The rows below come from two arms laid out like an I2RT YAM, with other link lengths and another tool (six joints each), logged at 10 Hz.
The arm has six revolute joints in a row. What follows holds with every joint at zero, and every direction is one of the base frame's. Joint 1 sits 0.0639 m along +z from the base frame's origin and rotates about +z. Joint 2 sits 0.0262 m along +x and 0.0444 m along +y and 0.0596 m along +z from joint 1 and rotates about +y. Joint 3 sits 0.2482 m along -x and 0.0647 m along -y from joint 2 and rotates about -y. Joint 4 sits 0.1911 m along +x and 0.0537 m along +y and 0.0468 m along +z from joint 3 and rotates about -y. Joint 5 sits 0.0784 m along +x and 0.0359 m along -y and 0.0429 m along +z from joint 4 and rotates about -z. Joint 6 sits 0.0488 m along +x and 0.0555 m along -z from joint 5 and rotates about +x. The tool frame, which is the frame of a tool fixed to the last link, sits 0.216 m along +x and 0.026 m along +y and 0.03 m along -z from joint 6; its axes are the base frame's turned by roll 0.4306, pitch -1.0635 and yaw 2.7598 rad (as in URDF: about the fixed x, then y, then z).
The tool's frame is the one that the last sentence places.
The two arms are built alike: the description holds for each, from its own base.
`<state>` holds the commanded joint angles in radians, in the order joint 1, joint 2, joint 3, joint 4, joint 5, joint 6, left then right.
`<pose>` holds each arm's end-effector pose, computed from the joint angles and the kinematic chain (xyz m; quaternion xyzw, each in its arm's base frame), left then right.
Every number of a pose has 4 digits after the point. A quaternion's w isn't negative.
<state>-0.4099 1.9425 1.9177 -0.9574 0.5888 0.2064 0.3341 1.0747 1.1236 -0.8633 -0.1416 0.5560</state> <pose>0.3669 -0.2938 0.1135 0.8053 -0.1864 0.4135 0.3817 0.2681 0.1697 0.1374 -0.8267 0.0256 -0.5308 0.1849</pose>
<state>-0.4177 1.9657 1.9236 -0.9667 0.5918 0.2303 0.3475 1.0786 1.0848 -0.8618 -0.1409 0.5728</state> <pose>0.3636 -0.2965 0.1047 0.8071 -0.1979 0.4037 0.3827 0.2589 0.1708 0.1216 -0.8388 0.0283 -0.5122 0.1825</pose>
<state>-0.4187 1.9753 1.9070 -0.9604 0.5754 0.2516 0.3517 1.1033 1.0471 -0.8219 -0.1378 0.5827</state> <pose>0.3643 -0.2926 0.0945 0.8106 -0.2062 0.4006 0.3740 0.2607 0.1721 0.1080 -0.8451 0.0315 -0.5027 0.1790</pose>
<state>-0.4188 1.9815 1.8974 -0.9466 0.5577 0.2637 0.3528 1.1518 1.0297 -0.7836 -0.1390 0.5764</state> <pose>0.3687 -0.2897 0.0889 0.8112 -0.2118 0.4039 0.3659 0.2651 0.1743 0.0950 -0.8523 0.0278 -0.4921 0.1752</pose>
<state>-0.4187 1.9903 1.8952 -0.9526 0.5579 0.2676 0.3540 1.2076 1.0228 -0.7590 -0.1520 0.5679</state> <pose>0.3664 -0.2886 0.0836 0.8149 -0.2121 0.3973 0.3648 0.2659 0.1785 0.0816 -0.8620 0.0224 -0.4752 0.1752</pose>
